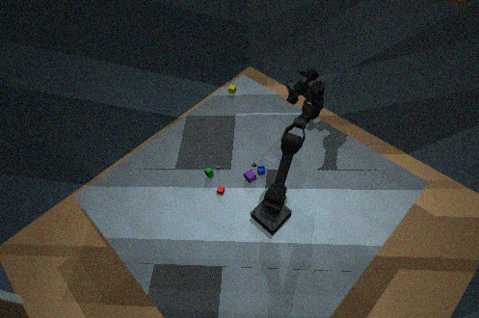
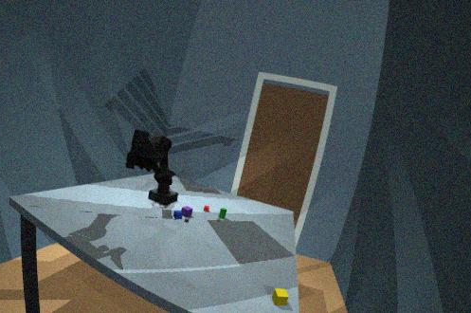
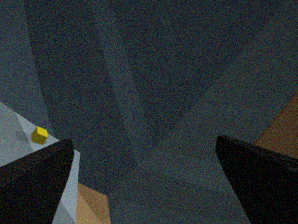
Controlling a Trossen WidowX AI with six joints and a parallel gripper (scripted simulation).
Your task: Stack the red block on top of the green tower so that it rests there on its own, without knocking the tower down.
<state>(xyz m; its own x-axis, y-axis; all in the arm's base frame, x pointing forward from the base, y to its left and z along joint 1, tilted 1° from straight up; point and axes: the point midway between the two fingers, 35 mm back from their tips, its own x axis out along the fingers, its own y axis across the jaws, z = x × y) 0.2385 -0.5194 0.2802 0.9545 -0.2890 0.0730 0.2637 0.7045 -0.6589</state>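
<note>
Now: the red block 2 cm ahead of my gripper tip, 59 cm to the left of it and 33 cm below it. Also, from my gripper tip: yellow block (46 cm ahead, 3 cm to the right, 33 cm below); then blue block (8 cm behind, 37 cm to the left, 33 cm below); then purple block (6 cm behind, 43 cm to the left, 32 cm below).
</note>
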